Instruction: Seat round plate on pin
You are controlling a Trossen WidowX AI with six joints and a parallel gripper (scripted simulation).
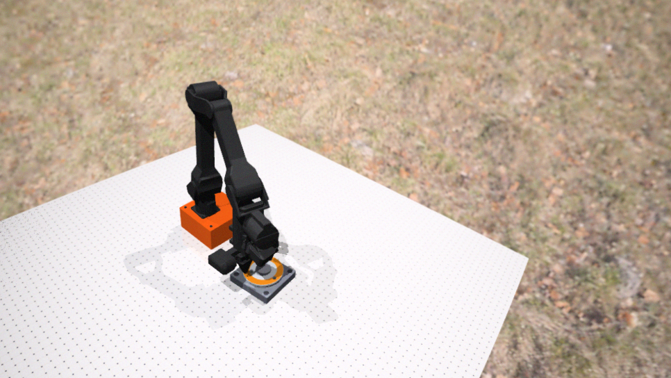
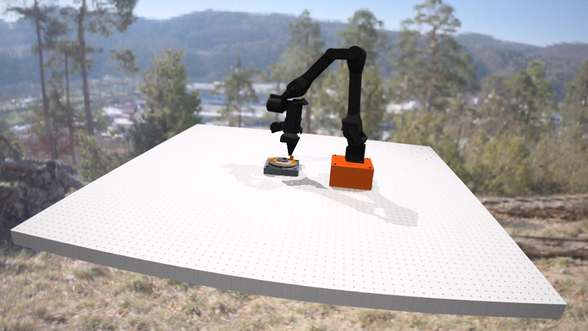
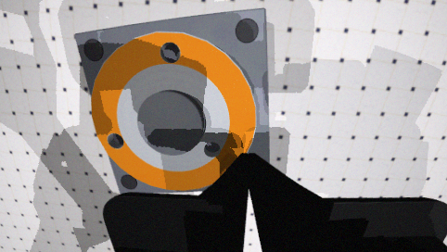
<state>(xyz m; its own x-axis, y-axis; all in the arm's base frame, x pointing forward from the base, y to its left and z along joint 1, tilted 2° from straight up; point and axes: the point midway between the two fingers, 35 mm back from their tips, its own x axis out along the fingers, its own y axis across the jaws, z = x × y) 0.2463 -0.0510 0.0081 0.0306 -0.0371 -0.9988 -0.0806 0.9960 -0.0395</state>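
My gripper tip is 3 cm to the right of the round plate and 1 cm above it. Also, from my gripper tip: dark square base: 5 cm to the left, 2 cm below, 2 cm ahead.
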